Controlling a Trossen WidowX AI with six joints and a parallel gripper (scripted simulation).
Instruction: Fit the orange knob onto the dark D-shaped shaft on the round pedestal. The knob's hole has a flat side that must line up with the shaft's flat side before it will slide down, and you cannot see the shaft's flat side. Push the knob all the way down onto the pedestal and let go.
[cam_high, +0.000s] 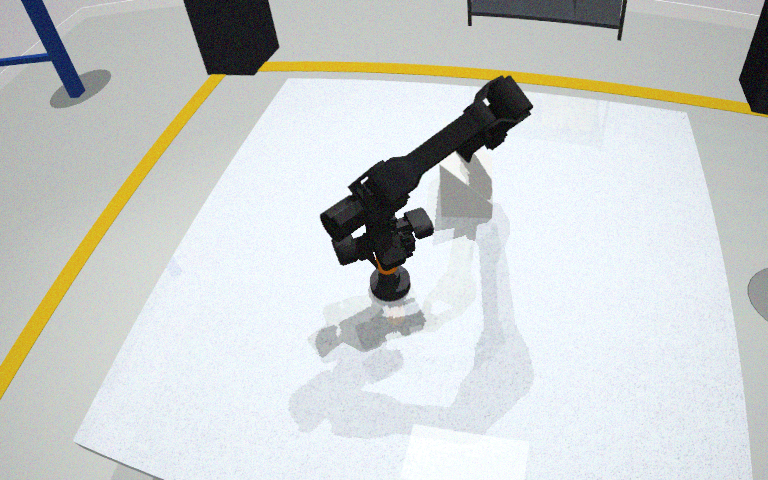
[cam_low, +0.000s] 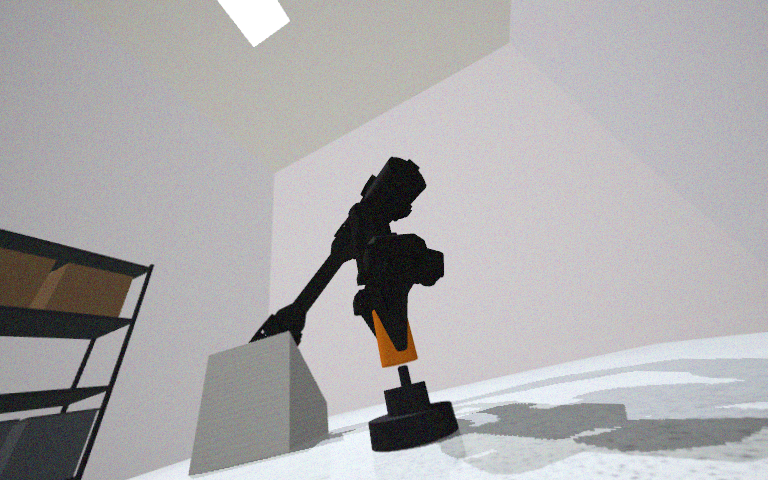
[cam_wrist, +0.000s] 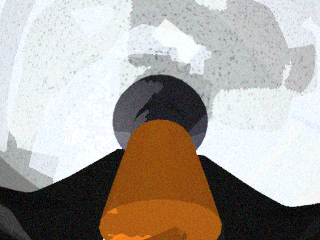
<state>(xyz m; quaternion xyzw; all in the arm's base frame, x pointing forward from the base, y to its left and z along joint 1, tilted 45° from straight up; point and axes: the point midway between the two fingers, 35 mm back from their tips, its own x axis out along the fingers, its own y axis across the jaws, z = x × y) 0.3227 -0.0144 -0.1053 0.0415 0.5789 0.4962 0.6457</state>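
The orange knob lies 20 mm above my gripper tip. Also, from my gripper tip: round pedestal (40 mm below).
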